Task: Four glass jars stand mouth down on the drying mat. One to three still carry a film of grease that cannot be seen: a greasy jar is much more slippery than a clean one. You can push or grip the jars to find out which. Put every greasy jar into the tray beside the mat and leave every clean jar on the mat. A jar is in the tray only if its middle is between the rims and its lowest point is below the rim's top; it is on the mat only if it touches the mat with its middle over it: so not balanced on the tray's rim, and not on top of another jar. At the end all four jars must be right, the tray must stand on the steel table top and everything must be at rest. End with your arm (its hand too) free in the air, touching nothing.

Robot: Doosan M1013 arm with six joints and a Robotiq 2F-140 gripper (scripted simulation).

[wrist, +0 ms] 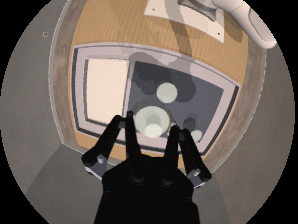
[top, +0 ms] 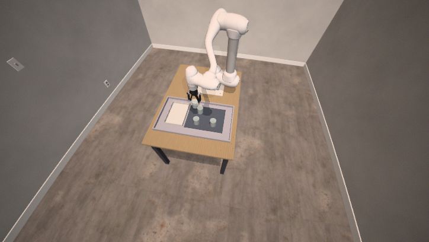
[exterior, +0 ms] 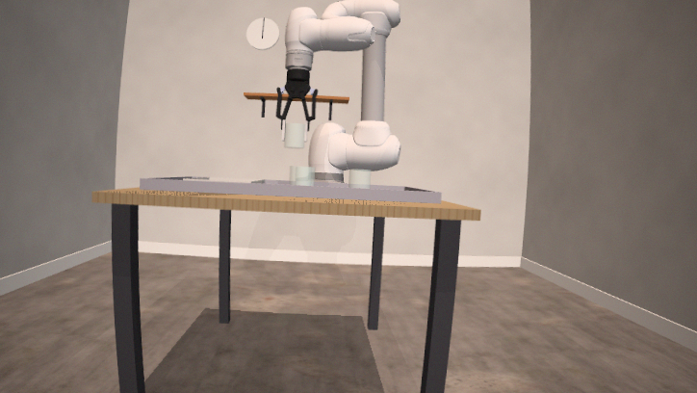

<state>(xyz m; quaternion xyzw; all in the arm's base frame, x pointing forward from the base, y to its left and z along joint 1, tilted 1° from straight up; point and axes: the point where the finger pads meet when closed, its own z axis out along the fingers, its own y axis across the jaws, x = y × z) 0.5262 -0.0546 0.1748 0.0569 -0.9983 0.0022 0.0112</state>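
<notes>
My gripper is now 20 cm to the left of the cream tray, 18 cm above it and 6 cm short of it. Also, from my hand: dark drying mat 19 cm below, 12 cm to the left, 2 cm ahead.
</notes>
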